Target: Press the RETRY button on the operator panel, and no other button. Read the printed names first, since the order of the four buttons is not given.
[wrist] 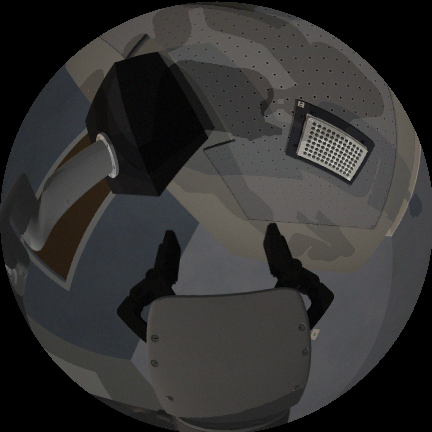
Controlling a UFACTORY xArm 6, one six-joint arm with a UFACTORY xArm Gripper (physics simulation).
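Places are measured from the arm's base along level axes (x ahead, y left, z up), in centimetres.
Pixels of known places: gripper, fingertip midpoint: (221, 236); arm's base, origin of the base link: (107, 154).
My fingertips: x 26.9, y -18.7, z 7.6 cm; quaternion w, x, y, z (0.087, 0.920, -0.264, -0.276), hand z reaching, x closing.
Ahead of a thing's pixels: the offset from my fingertips to its top centre. "spot": to the spot under its first point. Level surfaces: height alone.
My gripper (221, 236) is open, with its two black fingers wide apart and nothing between them. It hangs above the floor near the front edge of the bench. The operator panel and its RETRY button cannot be made out in the wrist view, and no printed button names are readable.
A white well plate @[dx +11.5, dy -5.1, dz -19.6 cm] (332, 148) sits in a dark holder @[spot: dx +4.9, dy -2.0, dz -21.0 cm] (295, 136) on the perforated bench top @[dz -22.2 cm] (320, 200) at the right. A large black angular block (150, 120) stands at the upper left, joined to a grey cylindrical arm part (72, 182). Shadows fall across the bench.
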